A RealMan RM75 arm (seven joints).
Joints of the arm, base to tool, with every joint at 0 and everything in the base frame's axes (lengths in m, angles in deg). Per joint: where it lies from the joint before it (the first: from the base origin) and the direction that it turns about. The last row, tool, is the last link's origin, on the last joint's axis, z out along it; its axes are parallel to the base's.
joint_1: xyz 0 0 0.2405 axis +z
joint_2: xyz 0 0 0 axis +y
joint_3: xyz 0 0 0.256 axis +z
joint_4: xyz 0 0 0 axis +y
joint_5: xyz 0 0 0.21 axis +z
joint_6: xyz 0 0 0 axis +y
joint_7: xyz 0 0 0.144 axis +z
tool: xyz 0 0 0
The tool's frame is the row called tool.
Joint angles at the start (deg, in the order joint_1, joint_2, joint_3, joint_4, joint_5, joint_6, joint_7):
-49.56, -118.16, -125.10, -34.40, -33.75, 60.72, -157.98
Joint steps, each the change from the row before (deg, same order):
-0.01, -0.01, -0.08, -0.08, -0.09, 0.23, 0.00
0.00, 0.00, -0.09, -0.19, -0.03, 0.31, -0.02
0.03, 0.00, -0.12, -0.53, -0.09, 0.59, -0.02
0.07, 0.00, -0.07, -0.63, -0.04, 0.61, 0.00
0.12, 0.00, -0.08, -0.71, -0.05, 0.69, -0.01
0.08, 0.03, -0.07, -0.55, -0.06, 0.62, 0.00
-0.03, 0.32, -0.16, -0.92, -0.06, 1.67, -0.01
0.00, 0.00, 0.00, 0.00, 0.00, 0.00, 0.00
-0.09, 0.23, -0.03, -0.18, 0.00, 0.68, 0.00
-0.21, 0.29, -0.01, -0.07, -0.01, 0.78, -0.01
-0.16, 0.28, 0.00, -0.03, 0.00, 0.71, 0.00
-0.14, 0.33, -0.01, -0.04, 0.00, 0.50, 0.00
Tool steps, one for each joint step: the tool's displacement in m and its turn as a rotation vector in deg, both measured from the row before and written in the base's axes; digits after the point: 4 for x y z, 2 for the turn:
0.0006, -0.0002, 0.0000, -0.11, -0.19, 0.03
0.0007, -0.0001, 0.0004, -0.10, -0.14, -0.01
0.0016, 0.0002, 0.0013, -0.11, -0.24, -0.14
0.0016, 0.0002, 0.0015, -0.10, -0.15, -0.22
0.0015, 0.0000, 0.0017, -0.11, -0.17, -0.20
0.0012, -0.0001, 0.0015, -0.14, -0.15, -0.15
0.0024, 0.0000, 0.0042, -0.62, -0.17, -0.26
0.0000, 0.0000, 0.0000, 0.00, 0.00, 0.00
0.0007, 0.0001, 0.0019, -0.34, 0.03, -0.07
0.0011, 0.0002, 0.0019, -0.47, 0.04, -0.09
0.0006, 0.0000, 0.0018, -0.45, 0.07, -0.03
0.0003, 0.0006, 0.0024, -0.20, 0.13, -0.06

